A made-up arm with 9 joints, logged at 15 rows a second.
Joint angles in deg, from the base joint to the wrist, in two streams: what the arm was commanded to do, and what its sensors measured. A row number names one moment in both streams.
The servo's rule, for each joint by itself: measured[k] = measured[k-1] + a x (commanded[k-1-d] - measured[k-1]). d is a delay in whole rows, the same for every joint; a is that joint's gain. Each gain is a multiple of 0.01, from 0.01 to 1. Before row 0 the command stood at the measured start. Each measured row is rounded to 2 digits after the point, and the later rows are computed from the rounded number. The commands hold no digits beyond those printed.
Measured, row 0:
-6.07, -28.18, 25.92, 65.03, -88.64, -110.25, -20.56, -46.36, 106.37
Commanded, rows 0 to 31:
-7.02, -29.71, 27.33, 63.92, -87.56, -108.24, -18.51, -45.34, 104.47
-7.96, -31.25, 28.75, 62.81, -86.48, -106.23, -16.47, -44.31, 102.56
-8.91, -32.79, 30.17, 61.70, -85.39, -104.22, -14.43, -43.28, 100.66
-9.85, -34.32, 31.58, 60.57, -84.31, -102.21, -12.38, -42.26, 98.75
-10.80, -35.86, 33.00, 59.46, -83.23, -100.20, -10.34, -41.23, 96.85
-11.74, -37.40, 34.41, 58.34, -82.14, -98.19, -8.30, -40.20, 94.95
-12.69, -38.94, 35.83, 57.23, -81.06, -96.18, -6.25, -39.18, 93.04
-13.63, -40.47, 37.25, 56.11, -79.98, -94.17, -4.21, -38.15, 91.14
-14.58, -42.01, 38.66, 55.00, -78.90, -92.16, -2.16, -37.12, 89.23
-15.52, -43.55, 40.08, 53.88, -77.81, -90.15, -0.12, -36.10, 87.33
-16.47, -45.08, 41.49, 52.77, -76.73, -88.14, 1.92, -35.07, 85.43
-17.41, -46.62, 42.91, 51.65, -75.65, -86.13, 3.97, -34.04, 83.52
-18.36, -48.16, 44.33, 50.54, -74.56, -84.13, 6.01, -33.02, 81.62
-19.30, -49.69, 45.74, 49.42, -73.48, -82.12, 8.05, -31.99, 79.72
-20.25, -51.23, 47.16, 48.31, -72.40, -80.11, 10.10, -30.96, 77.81
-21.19, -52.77, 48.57, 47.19, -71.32, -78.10, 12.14, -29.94, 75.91
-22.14, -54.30, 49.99, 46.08, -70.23, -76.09, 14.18, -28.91, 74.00
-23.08, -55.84, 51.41, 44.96, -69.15, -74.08, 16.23, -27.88, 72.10
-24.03, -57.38, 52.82, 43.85, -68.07, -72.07, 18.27, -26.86, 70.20
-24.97, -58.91, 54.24, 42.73, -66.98, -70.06, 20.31, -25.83, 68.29
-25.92, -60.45, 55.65, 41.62, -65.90, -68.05, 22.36, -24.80, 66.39
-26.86, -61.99, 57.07, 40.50, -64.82, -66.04, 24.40, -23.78, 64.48
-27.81, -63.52, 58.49, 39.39, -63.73, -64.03, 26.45, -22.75, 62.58
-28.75, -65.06, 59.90, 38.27, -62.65, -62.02, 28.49, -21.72, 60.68
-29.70, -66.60, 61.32, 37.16, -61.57, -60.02, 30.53, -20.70, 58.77
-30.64, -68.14, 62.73, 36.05, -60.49, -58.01, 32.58, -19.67, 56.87
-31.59, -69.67, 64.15, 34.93, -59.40, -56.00, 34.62, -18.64, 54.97
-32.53, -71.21, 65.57, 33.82, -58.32, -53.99, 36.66, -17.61, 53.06
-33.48, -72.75, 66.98, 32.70, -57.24, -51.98, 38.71, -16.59, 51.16
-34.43, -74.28, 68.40, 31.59, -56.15, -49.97, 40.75, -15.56, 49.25
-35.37, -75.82, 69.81, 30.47, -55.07, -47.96, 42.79, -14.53, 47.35
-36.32, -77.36, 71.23, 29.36, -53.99, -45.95, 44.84, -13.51, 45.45
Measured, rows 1 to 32:
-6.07, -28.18, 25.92, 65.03, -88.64, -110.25, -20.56, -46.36, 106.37
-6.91, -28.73, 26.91, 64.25, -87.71, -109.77, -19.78, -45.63, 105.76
-7.83, -29.64, 28.20, 63.24, -86.65, -108.92, -18.52, -44.68, 104.74
-8.78, -30.77, 29.58, 62.16, -85.57, -107.79, -16.97, -43.67, 103.43
-9.72, -32.05, 30.98, 61.05, -84.49, -106.45, -15.23, -42.65, 101.93
-10.67, -33.42, 32.39, 59.94, -83.41, -104.95, -13.37, -41.63, 100.30
-11.61, -34.85, 33.80, 58.82, -82.32, -103.33, -11.44, -40.60, 98.59
-12.56, -36.32, 35.22, 57.71, -81.24, -101.61, -9.47, -39.58, 96.81
-13.50, -37.81, 36.64, 56.59, -80.16, -99.82, -7.47, -38.55, 95.00
-14.45, -39.32, 38.05, 55.48, -79.08, -97.98, -5.45, -37.52, 93.15
-15.39, -40.84, 39.47, 54.36, -77.99, -96.10, -3.42, -36.50, 91.29
-16.34, -42.37, 40.88, 53.25, -76.91, -94.19, -1.39, -35.47, 89.41
-17.28, -43.90, 42.30, 52.13, -75.83, -92.26, 0.65, -34.44, 87.53
-18.23, -45.43, 43.72, 51.02, -74.74, -90.31, 2.69, -33.42, 85.64
-19.17, -46.96, 45.13, 49.90, -73.66, -88.34, 4.73, -32.39, 83.75
-20.12, -48.50, 46.55, 48.79, -72.58, -86.36, 6.77, -31.36, 81.85
-21.06, -50.04, 47.96, 47.67, -71.50, -84.38, 8.81, -30.34, 79.95
-22.01, -51.57, 49.38, 46.56, -70.41, -82.39, 10.85, -29.31, 78.05
-22.95, -53.11, 50.80, 45.44, -69.33, -80.40, 12.89, -28.28, 76.15
-23.90, -54.65, 52.21, 44.33, -68.25, -78.40, 14.93, -27.26, 74.25
-24.84, -56.18, 53.63, 43.21, -67.16, -76.40, 16.97, -26.23, 72.34
-25.79, -57.72, 55.04, 42.10, -66.08, -74.40, 19.02, -25.20, 70.44
-26.73, -59.26, 56.46, 40.98, -65.00, -72.39, 21.06, -24.18, 68.53
-27.68, -60.79, 57.88, 39.87, -63.91, -70.38, 23.11, -23.15, 66.63
-28.62, -62.33, 59.29, 38.75, -62.83, -68.37, 25.15, -22.12, 64.73
-29.57, -63.87, 60.71, 37.64, -61.75, -66.37, 27.19, -21.10, 62.82
-30.51, -65.41, 62.12, 36.53, -60.67, -64.36, 29.24, -20.07, 60.92
-31.46, -66.94, 63.54, 35.41, -59.58, -62.35, 31.28, -19.04, 59.02
-32.40, -68.48, 64.96, 34.30, -58.50, -60.34, 33.32, -18.01, 57.11
-33.35, -70.02, 66.37, 33.18, -57.42, -58.33, 35.37, -16.99, 55.21
-34.30, -71.55, 67.79, 32.07, -56.33, -56.32, 37.41, -15.96, 53.30
-35.24, -73.09, 69.20, 30.95, -55.25, -54.31, 39.45, -14.93, 51.40
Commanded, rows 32 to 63:
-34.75, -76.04, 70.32, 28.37, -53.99, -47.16, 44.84, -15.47, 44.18
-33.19, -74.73, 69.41, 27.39, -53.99, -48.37, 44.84, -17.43, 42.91
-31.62, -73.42, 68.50, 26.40, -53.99, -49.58, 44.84, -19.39, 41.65
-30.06, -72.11, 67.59, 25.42, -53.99, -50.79, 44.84, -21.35, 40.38
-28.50, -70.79, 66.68, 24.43, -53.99, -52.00, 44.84, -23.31, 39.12
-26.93, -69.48, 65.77, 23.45, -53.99, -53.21, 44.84, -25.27, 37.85
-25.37, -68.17, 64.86, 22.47, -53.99, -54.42, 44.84, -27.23, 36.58
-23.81, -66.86, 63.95, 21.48, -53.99, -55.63, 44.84, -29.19, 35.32
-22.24, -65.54, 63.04, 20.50, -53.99, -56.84, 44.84, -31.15, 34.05
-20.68, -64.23, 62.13, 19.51, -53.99, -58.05, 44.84, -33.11, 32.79
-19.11, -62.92, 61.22, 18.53, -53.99, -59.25, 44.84, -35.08, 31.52
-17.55, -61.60, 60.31, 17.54, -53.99, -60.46, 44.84, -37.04, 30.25
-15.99, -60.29, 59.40, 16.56, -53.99, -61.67, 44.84, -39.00, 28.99
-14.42, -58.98, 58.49, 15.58, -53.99, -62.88, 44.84, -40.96, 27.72
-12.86, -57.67, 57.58, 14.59, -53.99, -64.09, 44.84, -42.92, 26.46
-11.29, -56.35, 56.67, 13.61, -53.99, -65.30, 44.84, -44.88, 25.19
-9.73, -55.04, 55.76, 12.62, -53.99, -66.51, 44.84, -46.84, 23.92
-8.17, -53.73, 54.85, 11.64, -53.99, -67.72, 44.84, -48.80, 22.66
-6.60, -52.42, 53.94, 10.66, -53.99, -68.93, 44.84, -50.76, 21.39
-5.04, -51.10, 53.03, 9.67, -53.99, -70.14, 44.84, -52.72, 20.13
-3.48, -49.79, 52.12, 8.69, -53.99, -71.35, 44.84, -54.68, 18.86
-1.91, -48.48, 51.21, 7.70, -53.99, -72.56, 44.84, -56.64, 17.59
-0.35, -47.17, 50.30, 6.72, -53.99, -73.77, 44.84, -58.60, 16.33
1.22, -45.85, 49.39, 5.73, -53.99, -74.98, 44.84, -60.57, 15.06
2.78, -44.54, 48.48, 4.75, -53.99, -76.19, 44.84, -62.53, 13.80
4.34, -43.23, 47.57, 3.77, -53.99, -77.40, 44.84, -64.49, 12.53
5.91, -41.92, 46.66, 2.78, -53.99, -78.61, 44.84, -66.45, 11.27
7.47, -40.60, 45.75, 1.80, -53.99, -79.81, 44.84, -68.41, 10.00
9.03, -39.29, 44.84, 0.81, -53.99, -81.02, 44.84, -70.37, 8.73
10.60, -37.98, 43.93, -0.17, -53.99, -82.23, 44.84, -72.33, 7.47
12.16, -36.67, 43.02, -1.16, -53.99, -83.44, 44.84, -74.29, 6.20
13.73, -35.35, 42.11, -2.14, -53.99, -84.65, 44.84, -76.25, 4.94
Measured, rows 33 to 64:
-36.19, -74.63, 70.62, 29.84, -54.17, -52.30, 41.50, -13.91, 49.50
-34.92, -75.14, 70.41, 28.81, -54.02, -51.07, 42.77, -15.03, 47.80
-33.40, -74.99, 69.71, 27.82, -53.99, -50.42, 43.56, -16.76, 46.24
-31.83, -74.42, 68.86, 26.83, -53.99, -50.22, 44.05, -18.65, 44.77
-30.27, -73.59, 67.97, 25.84, -53.99, -50.36, 44.35, -20.59, 43.37
-28.71, -72.58, 67.07, 24.85, -53.99, -50.75, 44.54, -22.55, 42.01
-27.14, -71.46, 66.16, 23.87, -53.99, -51.34, 44.65, -24.51, 40.68
-25.58, -70.28, 65.25, 22.89, -53.99, -52.08, 44.72, -26.47, 39.37
-24.02, -69.05, 64.34, 21.90, -53.99, -52.93, 44.77, -28.43, 38.07
-22.45, -67.79, 63.43, 20.92, -53.99, -53.87, 44.80, -30.39, 36.78
-20.89, -66.51, 62.52, 19.93, -53.99, -54.87, 44.82, -32.35, 35.50
-19.32, -65.22, 61.61, 18.95, -53.99, -55.92, 44.83, -34.32, 34.23
-17.76, -63.92, 60.70, 17.96, -53.99, -57.01, 44.83, -36.28, 32.96
-16.20, -62.61, 59.79, 16.98, -53.99, -58.13, 44.83, -38.24, 31.69
-14.63, -61.30, 58.88, 16.00, -53.99, -59.27, 44.83, -40.20, 30.42
-13.07, -59.99, 57.97, 15.01, -53.99, -60.43, 44.83, -42.16, 29.15
-11.50, -58.68, 57.06, 14.03, -53.99, -61.60, 44.83, -44.12, 27.88
-9.94, -57.37, 56.15, 13.04, -53.99, -62.78, 44.83, -46.08, 26.61
-8.38, -56.06, 55.24, 12.06, -53.99, -63.97, 44.83, -48.04, 25.35
-6.81, -54.75, 54.33, 11.08, -53.99, -65.16, 44.83, -50.00, 24.08
-5.25, -53.44, 53.42, 10.09, -53.99, -66.36, 44.83, -51.96, 22.82
-3.69, -52.13, 52.51, 9.11, -53.99, -67.56, 44.83, -53.92, 21.55
-2.12, -50.82, 51.60, 8.12, -53.99, -68.76, 44.83, -55.88, 20.28
-0.56, -49.51, 50.69, 7.14, -53.99, -69.96, 44.83, -57.84, 19.02
1.01, -48.19, 49.78, 6.15, -53.99, -71.16, 44.83, -59.81, 17.75
2.57, -46.88, 48.87, 5.17, -53.99, -72.37, 44.83, -61.77, 16.49
4.13, -45.57, 47.96, 4.19, -53.99, -73.58, 44.83, -63.73, 15.22
5.70, -44.26, 47.05, 3.20, -53.99, -74.79, 44.83, -65.69, 13.96
7.26, -42.94, 46.14, 2.22, -53.99, -75.99, 44.83, -67.65, 12.69
8.82, -41.63, 45.23, 1.23, -53.99, -77.20, 44.83, -69.61, 11.42
10.39, -40.32, 44.32, 0.25, -53.99, -78.41, 44.83, -71.57, 10.16
11.95, -39.01, 43.41, -0.74, -53.99, -79.62, 44.83, -73.53, 8.89

